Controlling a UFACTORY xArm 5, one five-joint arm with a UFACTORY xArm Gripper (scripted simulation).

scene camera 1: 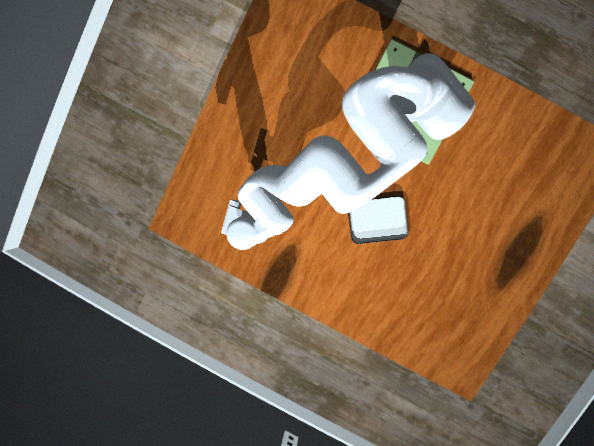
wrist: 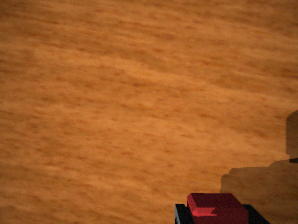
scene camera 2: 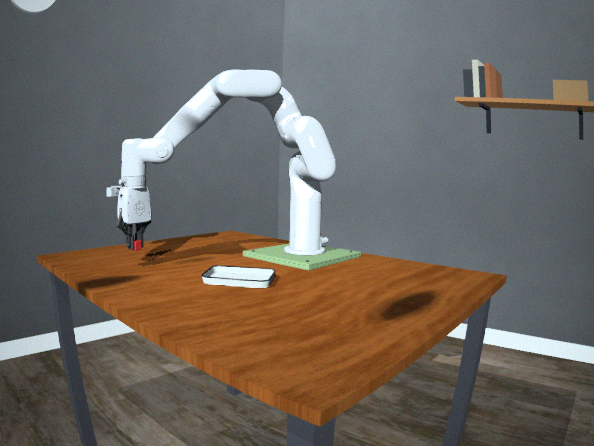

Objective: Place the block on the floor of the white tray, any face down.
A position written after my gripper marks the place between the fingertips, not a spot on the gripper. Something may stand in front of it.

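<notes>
A white tray (scene camera 1: 383,219) is what I can see first. The tray (scene camera 2: 252,277) also shows where I see my gripper (scene camera 2: 135,248). As for the wrist view, the white tray is out of frame there.
</notes>
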